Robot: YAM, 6 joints.
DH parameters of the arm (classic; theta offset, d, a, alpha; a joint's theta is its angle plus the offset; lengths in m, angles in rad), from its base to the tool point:
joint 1: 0 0.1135 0.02 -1.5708
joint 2: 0 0 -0.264 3.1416
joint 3: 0.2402 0 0.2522 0
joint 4: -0.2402 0 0.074 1.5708
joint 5: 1.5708 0 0 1.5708
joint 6: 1.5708 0.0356 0 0
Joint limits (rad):
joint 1: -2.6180..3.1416
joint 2: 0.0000..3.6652
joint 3: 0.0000..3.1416
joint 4: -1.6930..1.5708
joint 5: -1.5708..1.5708
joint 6: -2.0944..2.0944
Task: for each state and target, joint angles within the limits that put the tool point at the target. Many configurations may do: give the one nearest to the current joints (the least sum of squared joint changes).
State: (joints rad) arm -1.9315 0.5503 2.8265 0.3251 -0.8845 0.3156
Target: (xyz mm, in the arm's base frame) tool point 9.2 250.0 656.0
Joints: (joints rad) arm -1.4993 0.9251 2.5715 0.2549 -0.8622 0.3156
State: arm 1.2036 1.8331 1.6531 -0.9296 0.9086 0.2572
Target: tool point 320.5 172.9 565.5
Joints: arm 0.5657 1.8438 2.4081 -0.4004 0.8123 0.2572
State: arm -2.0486 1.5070 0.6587 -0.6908 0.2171 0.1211
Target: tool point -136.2 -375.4 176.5
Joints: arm -1.9020 1.9024 1.2732 -0.3586 0.1899 0.1211
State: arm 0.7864 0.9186 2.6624 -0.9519 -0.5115 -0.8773
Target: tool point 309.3 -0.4 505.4
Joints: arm -0.0467 1.6357 2.1838 -1.0401 -0.4053 -0.8773
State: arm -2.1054 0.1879 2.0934 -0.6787 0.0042 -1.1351
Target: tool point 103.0 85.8 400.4
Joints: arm -2.4262 0.0337 1.3507 -1.0789 -0.0785 -1.1351
